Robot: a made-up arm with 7 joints. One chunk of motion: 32 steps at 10 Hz.
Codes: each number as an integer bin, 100 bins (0 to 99) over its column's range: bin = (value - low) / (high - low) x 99, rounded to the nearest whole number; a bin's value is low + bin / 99 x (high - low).
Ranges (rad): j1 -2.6..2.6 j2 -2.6..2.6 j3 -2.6..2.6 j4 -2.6..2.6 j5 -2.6..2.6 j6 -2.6..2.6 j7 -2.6..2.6
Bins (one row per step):
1: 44 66 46 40 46 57 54
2: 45 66 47 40 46 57 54
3: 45 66 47 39 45 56 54
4: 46 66 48 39 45 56 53
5: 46 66 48 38 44 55 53
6: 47 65 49 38 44 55 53
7: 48 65 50 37 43 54 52
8: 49 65 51 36 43 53 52
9: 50 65 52 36 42 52 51
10: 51 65 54 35 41 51 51
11: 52 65 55 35 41 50 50
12: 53 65 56 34 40 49 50
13: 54 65 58 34 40 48 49
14: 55 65 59 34 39 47 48
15: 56 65 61 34 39 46 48
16: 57 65 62 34 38 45 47
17: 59 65 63 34 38 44 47
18: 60 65 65 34 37 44 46
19: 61 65 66 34 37 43 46
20: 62 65 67 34 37 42 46
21: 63 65 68 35 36 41 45
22: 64 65 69 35 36 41 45
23: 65 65 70 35 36 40 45
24: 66 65 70 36 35 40 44
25: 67 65 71 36 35 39 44
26: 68 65 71 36 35 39 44
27: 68 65 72 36 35 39 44
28: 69 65 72 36 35 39 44
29: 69 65 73 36 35 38 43
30: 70 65 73 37 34 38 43
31: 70 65 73 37 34 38 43
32: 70 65 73 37 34 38 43
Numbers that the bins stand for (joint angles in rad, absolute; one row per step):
1: -0.2889 0.8667 -0.1838 -0.4990 -0.1838 0.3939 0.2364
2: -0.2364 0.8667 -0.1313 -0.4990 -0.1838 0.3939 0.2364
3: -0.2364 0.8667 -0.1313 -0.5515 -0.2364 0.3414 0.2364
4: -0.1838 0.8667 -0.0788 -0.5515 -0.2364 0.3414 0.1838
5: -0.1838 0.8667 -0.0788 -0.6040 -0.2889 0.2889 0.1838
6: -0.1313 0.8141 -0.0263 -0.6040 -0.2889 0.2889 0.1838
7: -0.0788 0.8141 0.0263 -0.6566 -0.3414 0.2364 0.1313
8: -0.0263 0.8141 0.0788 -0.7091 -0.3414 0.1838 0.1313
9: 0.0263 0.8141 0.1313 -0.7091 -0.3939 0.1313 0.0788
10: 0.0788 0.8141 0.2364 -0.7616 -0.4465 0.0788 0.0788
11: 0.1313 0.8141 0.2889 -0.7616 -0.4465 0.0263 0.0263
12: 0.1838 0.8141 0.3414 -0.8141 -0.4990 -0.0263 0.0263
13: 0.2364 0.8141 0.4465 -0.8141 -0.4990 -0.0788 -0.0263
14: 0.2889 0.8141 0.4990 -0.8141 -0.5515 -0.1313 -0.0788
15: 0.3414 0.8141 0.6040 -0.8141 -0.5515 -0.1838 -0.0788
16: 0.3939 0.8141 0.6566 -0.8141 -0.6040 -0.2364 -0.1313
17: 0.4990 0.8141 0.7091 -0.8141 -0.6040 -0.2889 -0.1313
18: 0.5515 0.8141 0.8141 -0.8141 -0.6566 -0.2889 -0.1838
19: 0.6040 0.8141 0.8667 -0.8141 -0.6566 -0.3414 -0.1838
20: 0.6566 0.8141 0.9192 -0.8141 -0.6566 -0.3939 -0.1838
21: 0.7091 0.8141 0.9717 -0.7616 -0.7091 -0.4465 -0.2364
22: 0.7616 0.8141 1.0242 -0.7616 -0.7091 -0.4465 -0.2364
23: 0.8141 0.8141 1.0768 -0.7616 -0.7091 -0.4990 -0.2364
24: 0.8667 0.8141 1.0768 -0.7091 -0.7616 -0.4990 -0.2889
25: 0.9192 0.8141 1.1293 -0.7091 -0.7616 -0.5515 -0.2889
26: 0.9717 0.8141 1.1293 -0.7091 -0.7616 -0.5515 -0.2889
27: 0.9717 0.8141 1.1818 -0.7091 -0.7616 -0.5515 -0.2889
28: 1.0242 0.8141 1.1818 -0.7091 -0.7616 -0.5515 -0.2889
29: 1.0242 0.8141 1.2343 -0.7091 -0.7616 -0.6040 -0.3414
30: 1.0768 0.8141 1.2343 -0.6566 -0.8141 -0.6040 -0.3414
31: 1.0768 0.8141 1.2343 -0.6566 -0.8141 -0.6040 -0.3414
32: 1.0768 0.8141 1.2343 -0.6566 -0.8141 -0.6040 -0.3414

